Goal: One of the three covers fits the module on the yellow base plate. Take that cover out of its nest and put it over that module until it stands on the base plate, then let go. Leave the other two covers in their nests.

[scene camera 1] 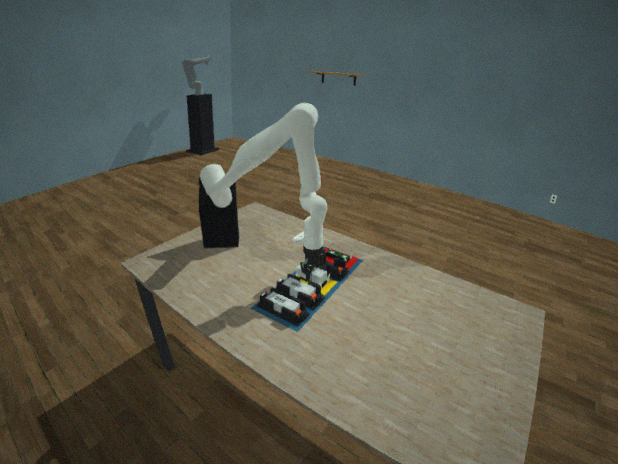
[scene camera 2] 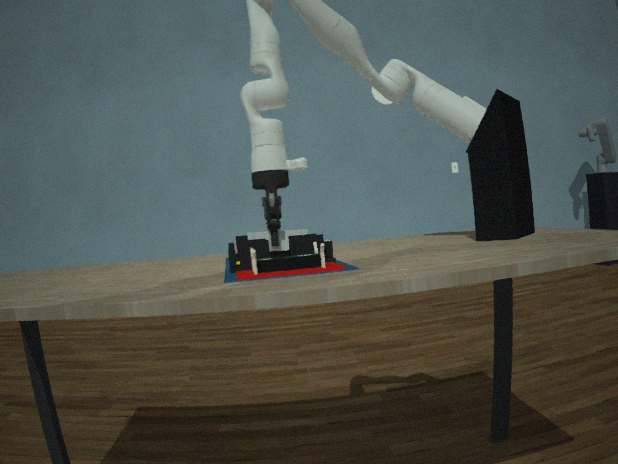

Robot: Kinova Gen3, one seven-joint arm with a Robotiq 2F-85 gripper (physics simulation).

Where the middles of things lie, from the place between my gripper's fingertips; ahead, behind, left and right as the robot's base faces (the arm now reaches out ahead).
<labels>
Now: hand right at the blue mat [scene camera 2: 305, 251].
</labels>
